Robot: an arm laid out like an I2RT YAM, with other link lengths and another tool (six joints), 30 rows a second.
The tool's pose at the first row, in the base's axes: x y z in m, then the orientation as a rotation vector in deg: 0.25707, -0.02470, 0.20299, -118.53, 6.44, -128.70
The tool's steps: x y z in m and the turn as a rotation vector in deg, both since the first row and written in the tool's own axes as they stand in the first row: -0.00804, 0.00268, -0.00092, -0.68, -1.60, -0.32; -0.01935, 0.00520, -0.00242, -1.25, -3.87, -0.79; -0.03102, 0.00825, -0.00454, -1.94, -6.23, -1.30; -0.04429, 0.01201, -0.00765, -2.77, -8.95, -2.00; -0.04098, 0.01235, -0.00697, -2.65, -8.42, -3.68
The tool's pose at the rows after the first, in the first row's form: 0.25684, -0.02646, 0.19465, -120.79, 6.79, -127.45; 0.25630, -0.02770, 0.18305, -123.78, 6.82, -125.46; 0.25518, -0.02942, 0.17097, -126.91, 6.93, -123.37; 0.25321, -0.03167, 0.15716, -130.57, 6.99, -120.94; 0.25362, -0.03238, 0.16045, -130.89, 5.15, -122.40
